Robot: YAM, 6 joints.
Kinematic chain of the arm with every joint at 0, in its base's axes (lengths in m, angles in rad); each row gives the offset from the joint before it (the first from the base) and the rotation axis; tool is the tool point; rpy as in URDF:
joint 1: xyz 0 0 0.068 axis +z
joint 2: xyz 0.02 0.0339 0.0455 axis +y
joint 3: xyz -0.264 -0.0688 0 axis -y
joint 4: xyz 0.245 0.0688 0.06 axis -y
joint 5: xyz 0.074 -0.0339 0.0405 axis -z
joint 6: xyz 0.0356 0 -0.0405 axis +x
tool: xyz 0 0 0 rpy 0 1.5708 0
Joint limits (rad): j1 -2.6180..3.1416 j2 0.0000..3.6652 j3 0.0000..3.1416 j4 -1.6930..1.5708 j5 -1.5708..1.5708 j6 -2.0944..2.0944
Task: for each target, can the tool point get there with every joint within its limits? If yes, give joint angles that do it. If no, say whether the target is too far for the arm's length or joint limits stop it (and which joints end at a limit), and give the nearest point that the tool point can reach.
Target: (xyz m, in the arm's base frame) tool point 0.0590 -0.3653 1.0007
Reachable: no: too far | nearest point 0.0398 -0.2465 0.6957 | short by 0.328 m
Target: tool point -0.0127 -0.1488 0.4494
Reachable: yes | joints -1.6967 0.9416 1.4405 -0.9493 -0.1723 -1.3142
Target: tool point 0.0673 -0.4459 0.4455
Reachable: yes | joints -1.3640 2.2063 2.6966 -1.0081 0.8084 -0.0668
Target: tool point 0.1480 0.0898 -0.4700
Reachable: no: joint limits stop it (at a limit: joint 2) | nearest point 0.1615 0.0980 -0.3754 | short by 0.096 m
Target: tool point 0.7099 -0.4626 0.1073
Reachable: no: too far | nearest point 0.5411 -0.3526 0.1088 | short by 0.202 m
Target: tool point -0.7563 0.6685 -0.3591
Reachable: no: too far | nearest point -0.4381 0.3872 -0.1562 | short by 0.471 m
